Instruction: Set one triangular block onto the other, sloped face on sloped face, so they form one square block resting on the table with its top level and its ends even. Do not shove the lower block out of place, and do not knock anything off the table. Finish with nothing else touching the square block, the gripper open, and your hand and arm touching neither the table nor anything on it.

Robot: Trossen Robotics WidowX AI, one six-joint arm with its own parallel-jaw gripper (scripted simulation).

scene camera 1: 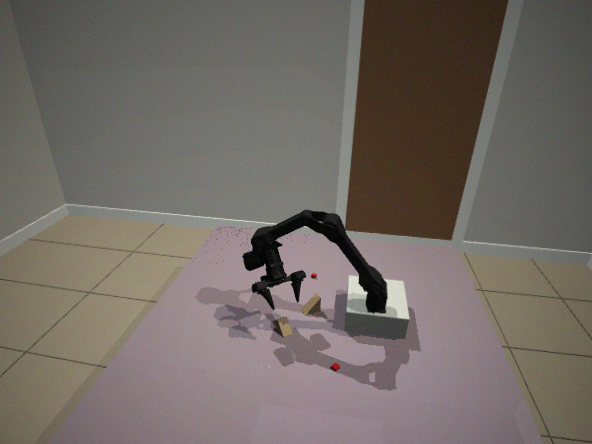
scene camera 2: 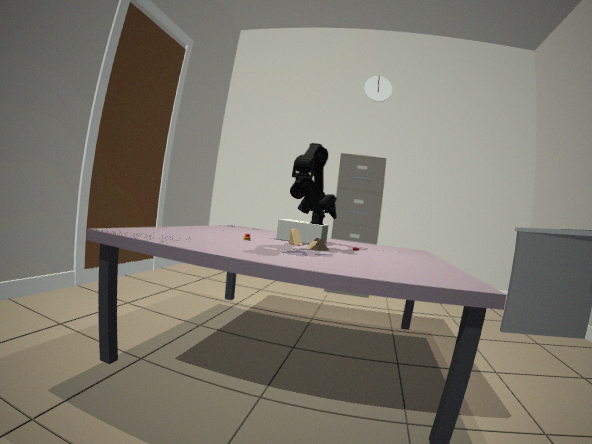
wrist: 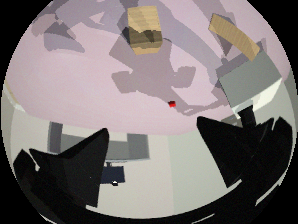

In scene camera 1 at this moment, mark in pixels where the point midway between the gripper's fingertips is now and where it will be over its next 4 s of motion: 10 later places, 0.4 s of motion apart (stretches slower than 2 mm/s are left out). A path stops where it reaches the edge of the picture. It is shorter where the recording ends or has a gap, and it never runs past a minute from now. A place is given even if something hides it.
My gripper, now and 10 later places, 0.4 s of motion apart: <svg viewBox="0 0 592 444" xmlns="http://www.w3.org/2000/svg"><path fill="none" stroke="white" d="M286 305L275 300L275 308L282 325L282 325L282 317L282 306L282 305L284 306L284 307L283 306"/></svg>
